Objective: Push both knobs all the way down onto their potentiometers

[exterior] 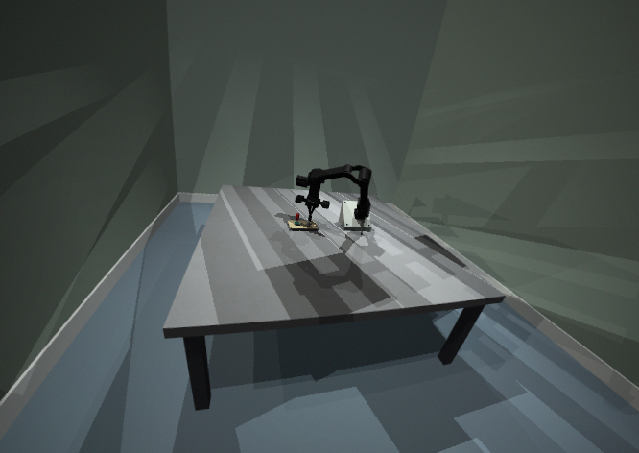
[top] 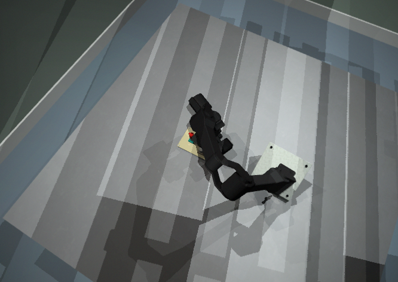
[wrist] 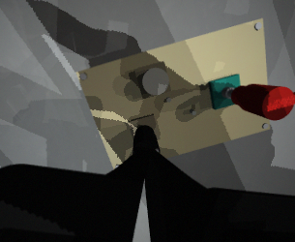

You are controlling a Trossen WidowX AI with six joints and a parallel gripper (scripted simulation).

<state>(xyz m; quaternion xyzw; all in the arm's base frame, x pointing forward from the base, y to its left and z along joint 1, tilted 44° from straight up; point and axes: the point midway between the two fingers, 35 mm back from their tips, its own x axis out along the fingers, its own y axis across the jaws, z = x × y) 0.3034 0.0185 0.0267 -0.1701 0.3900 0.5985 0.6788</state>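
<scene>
My gripper tip is now 10 mm above the black knob. Round my gripper tip: red knob 80 mm ahead, 20 mm to the left.
</scene>
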